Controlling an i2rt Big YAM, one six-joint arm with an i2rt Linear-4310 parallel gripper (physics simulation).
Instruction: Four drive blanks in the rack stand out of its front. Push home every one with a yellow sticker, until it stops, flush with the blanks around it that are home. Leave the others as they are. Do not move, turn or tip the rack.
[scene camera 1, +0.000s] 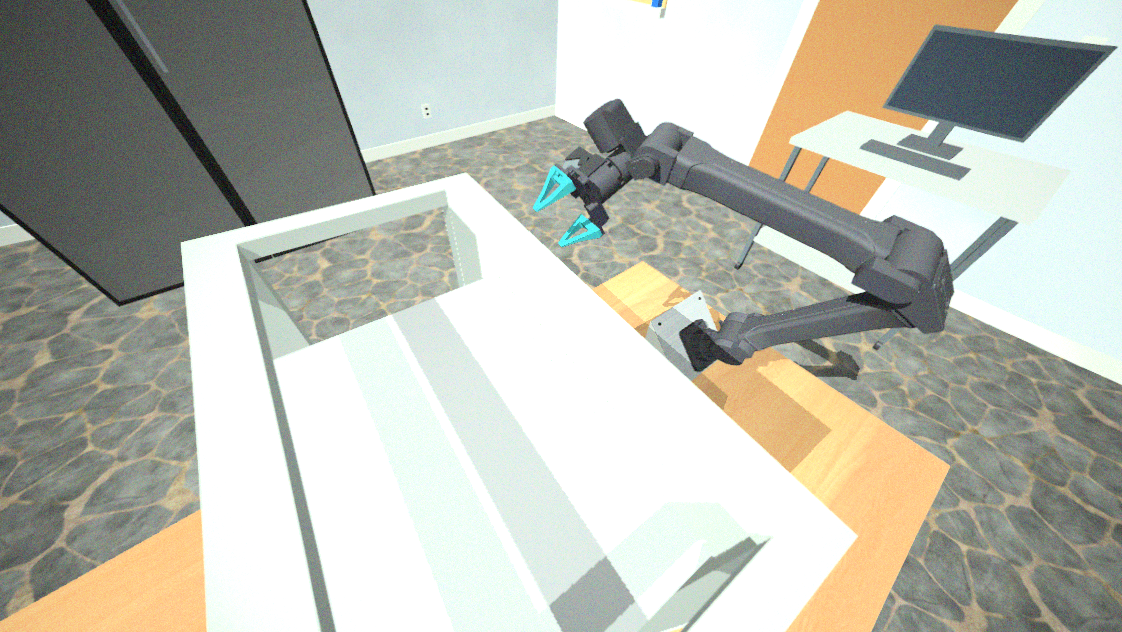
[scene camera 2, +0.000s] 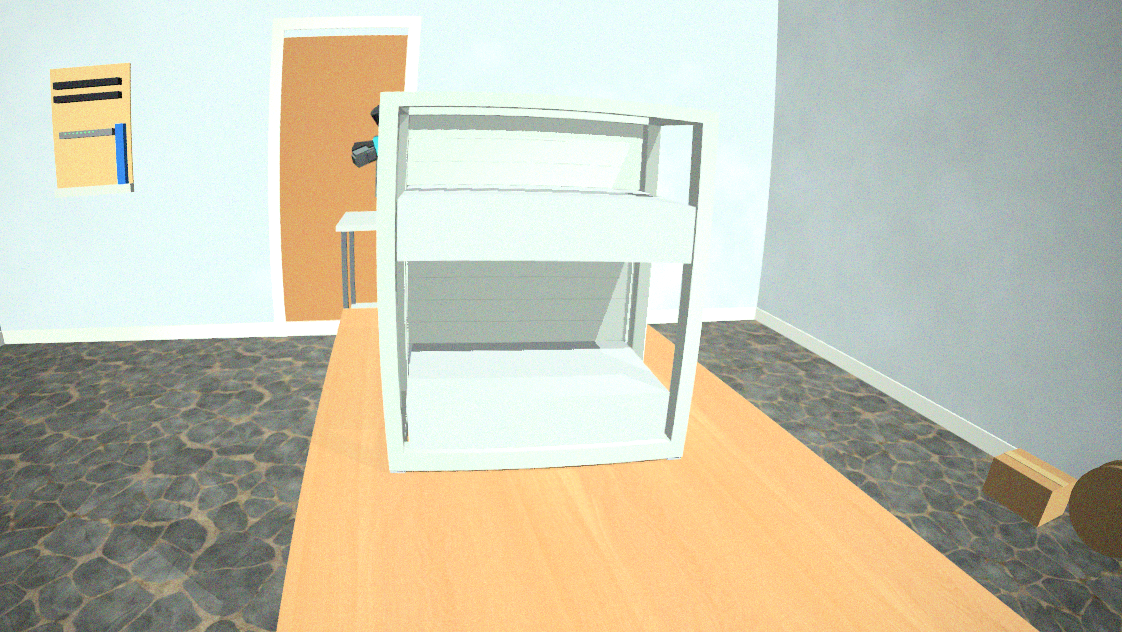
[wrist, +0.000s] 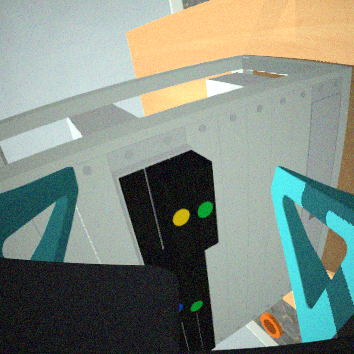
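Note:
The light grey rack (scene camera 1: 353, 208) (scene camera 2: 388, 274) (wrist: 270, 135) stands upright on the table. The scene views show its open back and top; its front shows in the wrist view. There, black blank surfaces stand among the grey front panels. A yellow sticker (wrist: 181, 217) is on the upper black part, with a green sticker (wrist: 205, 209) to its right. Lower down are another green sticker (wrist: 196, 306) and a partly hidden blue sticker (wrist: 180, 308). How far each blank stands out is hard to tell. My gripper (scene camera 1: 548, 226) (wrist: 174, 177) is open and empty, in front of the rack, apart from it.
The wooden table (scene camera 1: 887, 471) (scene camera 2: 549, 549) carries the rack and the arm's base plate (scene camera 1: 697, 310). A desk (scene camera 1: 1012, 180) with a monitor (scene camera 1: 997, 82) stands behind the arm. A dark cabinet (scene camera 1: 259, 94) stands beyond the rack. An orange ring (wrist: 263, 320) shows low in the wrist view.

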